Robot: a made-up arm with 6 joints. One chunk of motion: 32 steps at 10 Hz.
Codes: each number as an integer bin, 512 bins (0 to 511) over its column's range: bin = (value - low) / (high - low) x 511, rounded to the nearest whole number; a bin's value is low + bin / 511 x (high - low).
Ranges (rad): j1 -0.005..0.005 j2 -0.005..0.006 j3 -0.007..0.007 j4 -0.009..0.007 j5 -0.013..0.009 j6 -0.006..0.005
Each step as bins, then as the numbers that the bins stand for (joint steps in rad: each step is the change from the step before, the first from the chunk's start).
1 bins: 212 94 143 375 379 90
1 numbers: -0.00085 -0.00298 -0.00308 0.00274 0.00332 -0.00406
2 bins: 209 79 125 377 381 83
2 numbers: -0.00091 -0.00330 -0.00358 0.00280 0.00340 -0.00421
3 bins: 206 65 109 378 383 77
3 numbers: -0.00097 -0.00360 -0.00401 0.00284 0.00349 -0.00434
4 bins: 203 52 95 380 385 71
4 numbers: -0.00103 -0.00388 -0.00440 0.00290 0.00358 -0.00447
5 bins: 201 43 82 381 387 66
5 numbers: -0.00107 -0.00407 -0.00475 0.00293 0.00366 -0.00458
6 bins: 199 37 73 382 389 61
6 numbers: -0.00111 -0.00420 -0.00500 0.00296 0.00375 -0.00469
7 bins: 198 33 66 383 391 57
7 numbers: -0.00113 -0.00429 -0.00519 0.00299 0.00383 -0.00477
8 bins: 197 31 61 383 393 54
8 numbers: -0.00114 -0.00433 -0.00533 0.00299 0.00392 -0.00484
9 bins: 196 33 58 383 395 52
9 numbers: -0.00116 -0.00429 -0.00541 0.00299 0.00401 -0.00488
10 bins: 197 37 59 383 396 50
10 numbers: -0.00114 -0.00420 -0.00538 0.00299 0.00405 -0.00492
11 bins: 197 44 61 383 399 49
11 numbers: -0.00114 -0.00405 -0.00533 0.00299 0.00418 -0.00495
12 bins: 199 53 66 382 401 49
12 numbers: -0.00111 -0.00386 -0.00519 0.00296 0.00426 -0.00495
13 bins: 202 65 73 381 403 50
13 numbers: -0.00105 -0.00360 -0.00500 0.00293 0.00435 -0.00492
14 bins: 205 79 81 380 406 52
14 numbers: -0.00099 -0.00330 -0.00478 0.00290 0.00448 -0.00488
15 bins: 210 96 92 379 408 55
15 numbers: -0.00089 -0.00293 -0.00448 0.00287 0.00457 -0.00482
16 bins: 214 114 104 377 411 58
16 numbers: -0.00081 -0.00255 -0.00415 0.00280 0.00469 -0.00475
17 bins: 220 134 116 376 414 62
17 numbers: -0.00069 -0.00212 -0.00382 0.00277 0.00482 -0.00467
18 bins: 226 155 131 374 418 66
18 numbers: -0.00058 -0.00166 -0.00341 0.00271 0.00500 -0.00458
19 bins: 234 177 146 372 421 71
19 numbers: -0.00042 -0.00119 -0.00300 0.00265 0.00513 -0.00447
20 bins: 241 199 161 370 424 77
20 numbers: -0.00028 -0.00072 -0.00259 0.00259 0.00525 -0.00434
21 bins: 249 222 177 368 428 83
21 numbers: -0.00013 -0.00022 -0.00215 0.00252 0.00543 -0.00421
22 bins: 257 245 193 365 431 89
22 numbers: 0.00003 0.00027 -0.00171 0.00243 0.00556 -0.00408
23 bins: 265 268 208 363 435 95
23 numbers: 0.00019 0.00077 -0.00130 0.00237 0.00573 -0.00395
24 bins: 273 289 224 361 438 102
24 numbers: 0.00034 0.00122 -0.00086 0.00230 0.00586 -0.00380
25 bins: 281 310 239 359 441 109
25 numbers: 0.00050 0.00167 -0.00045 0.00224 0.00599 -0.00365
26 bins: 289 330 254 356 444 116
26 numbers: 0.00066 0.00210 -0.00004 0.00215 0.00612 -0.00350
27 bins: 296 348 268 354 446 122
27 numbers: 0.00079 0.00249 0.00034 0.00208 0.00620 -0.00337
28 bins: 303 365 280 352 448 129
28 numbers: 0.00093 0.00286 0.00067 0.00202 0.00629 -0.00322
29 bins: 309 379 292 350 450 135
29 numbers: 0.00105 0.00316 0.00100 0.00196 0.00637 -0.00309
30 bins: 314 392 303 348 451 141
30 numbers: 0.00114 0.00344 0.00130 0.00190 0.00642 -0.00296
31 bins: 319 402 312 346 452 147
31 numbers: 0.00124 0.00365 0.00155 0.00183 0.00646 -0.00284
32 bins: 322 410 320 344 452 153
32 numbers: 0.00130 0.00383 0.00177 0.00177 0.00646 -0.00271
